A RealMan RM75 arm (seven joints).
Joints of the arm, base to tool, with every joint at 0 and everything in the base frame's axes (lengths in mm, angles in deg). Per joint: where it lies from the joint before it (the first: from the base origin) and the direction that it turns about. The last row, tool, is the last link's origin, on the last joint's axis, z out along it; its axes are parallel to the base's.
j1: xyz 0 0 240.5 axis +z
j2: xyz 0 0 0 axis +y
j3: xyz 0 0 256 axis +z
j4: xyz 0 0 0 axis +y
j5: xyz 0 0 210 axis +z
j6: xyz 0 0 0 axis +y
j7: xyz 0 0 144 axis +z
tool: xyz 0 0 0
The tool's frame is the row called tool.
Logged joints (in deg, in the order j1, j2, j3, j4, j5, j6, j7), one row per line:
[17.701, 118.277, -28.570, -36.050, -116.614, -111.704, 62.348]
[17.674, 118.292, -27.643, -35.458, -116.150, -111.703, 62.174]
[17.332, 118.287, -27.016, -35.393, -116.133, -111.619, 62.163]
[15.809, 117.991, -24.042, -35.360, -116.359, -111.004, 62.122]
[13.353, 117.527, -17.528, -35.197, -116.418, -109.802, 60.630]
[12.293, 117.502, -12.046, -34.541, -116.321, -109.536, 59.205]
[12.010, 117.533, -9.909, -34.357, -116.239, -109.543, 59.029]
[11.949, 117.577, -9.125, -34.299, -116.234, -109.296, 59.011]
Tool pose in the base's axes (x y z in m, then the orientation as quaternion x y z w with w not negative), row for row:
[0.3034, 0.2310, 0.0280, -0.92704, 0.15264, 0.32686, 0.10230]
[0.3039, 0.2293, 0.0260, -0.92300, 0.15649, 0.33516, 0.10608]
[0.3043, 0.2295, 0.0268, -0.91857, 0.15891, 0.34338, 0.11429]
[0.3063, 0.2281, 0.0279, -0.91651, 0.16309, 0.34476, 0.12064]
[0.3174, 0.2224, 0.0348, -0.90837, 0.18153, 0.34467, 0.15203]
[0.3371, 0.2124, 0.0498, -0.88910, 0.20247, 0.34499, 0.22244]
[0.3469, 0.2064, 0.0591, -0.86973, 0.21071, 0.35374, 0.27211]
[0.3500, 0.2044, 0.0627, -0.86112, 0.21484, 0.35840, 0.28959]
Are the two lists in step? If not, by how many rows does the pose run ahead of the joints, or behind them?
The pose runs 1 row behind the joints: the pose in row i belongs to the joints in row i - 1.
